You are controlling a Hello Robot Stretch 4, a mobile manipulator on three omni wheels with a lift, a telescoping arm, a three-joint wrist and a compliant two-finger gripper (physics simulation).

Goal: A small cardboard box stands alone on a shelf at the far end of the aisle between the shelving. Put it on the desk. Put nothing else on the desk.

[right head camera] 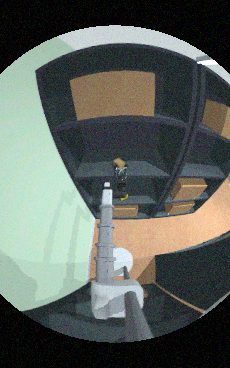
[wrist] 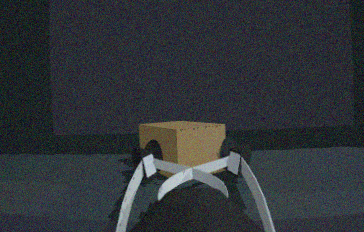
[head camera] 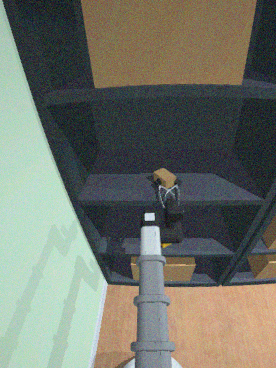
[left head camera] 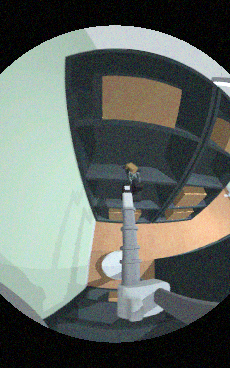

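Note:
The small cardboard box (head camera: 165,176) (left head camera: 131,167) (right head camera: 119,163) (wrist: 200,142) is on the dark middle shelf (head camera: 115,190) (left head camera: 102,172) (right head camera: 145,169) (wrist: 65,180), turned with one corner towards the wrist camera. My gripper (head camera: 167,184) (left head camera: 132,172) (right head camera: 120,168) (wrist: 191,151) is shut on it, with one dark fingertip pad against each side. The pads and the pale finger strips hide the box's lower sides. The box appears to be at shelf level; whether it bears on the board is hard to tell. I cannot make out the desk in these views.
A large cardboard box (head camera: 167,40) (left head camera: 141,100) (right head camera: 114,95) fills part of the shelf above. Another box (head camera: 177,268) lies on the bottom shelf. More boxes (left head camera: 190,196) (right head camera: 189,189) stand in the bay to the right. A pale green wall (head camera: 30,175) runs close along the left.

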